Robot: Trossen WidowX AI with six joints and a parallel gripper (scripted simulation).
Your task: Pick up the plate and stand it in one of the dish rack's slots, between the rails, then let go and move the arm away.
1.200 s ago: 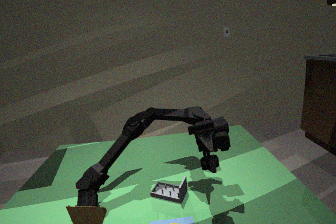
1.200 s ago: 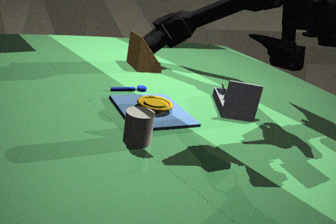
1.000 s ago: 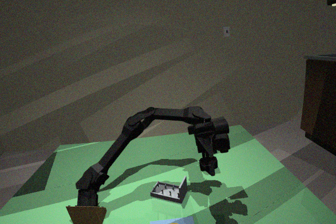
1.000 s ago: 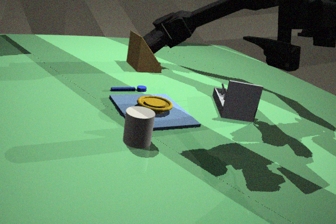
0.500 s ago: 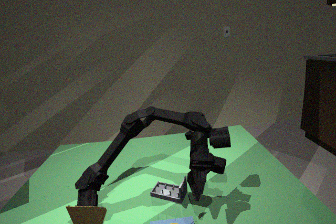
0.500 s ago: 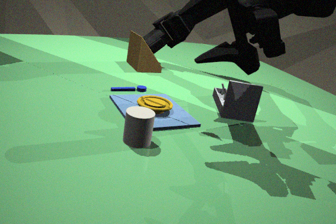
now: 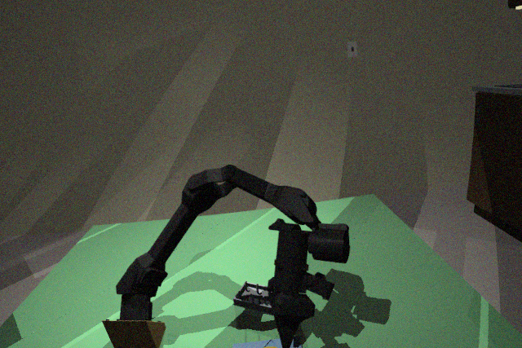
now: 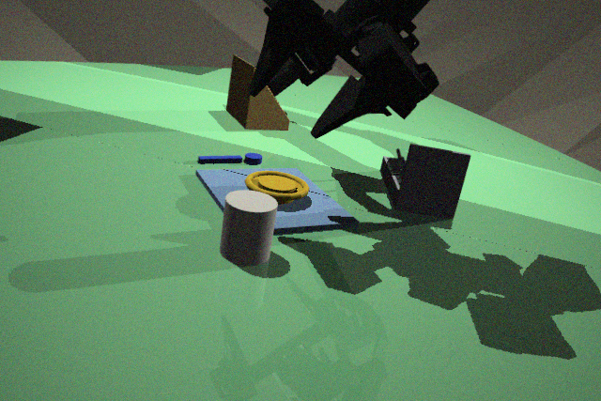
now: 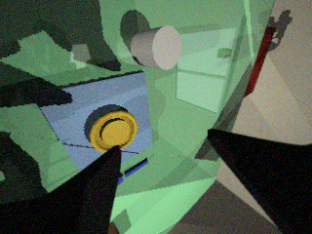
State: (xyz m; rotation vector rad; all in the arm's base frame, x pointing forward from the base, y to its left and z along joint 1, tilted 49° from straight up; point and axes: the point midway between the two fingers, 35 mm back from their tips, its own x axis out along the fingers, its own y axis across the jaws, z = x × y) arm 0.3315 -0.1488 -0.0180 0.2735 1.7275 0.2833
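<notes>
Now: the yellow plate 90 mm below my gripper tip, 30 mm behind it and 20 mm to the left of it. From my gripper tip the other things lie so: light blue mat: 100 mm below, 30 mm behind, 20 mm to the left; dish rack: 220 mm to the left, 80 mm below, 30 mm behind.
</notes>
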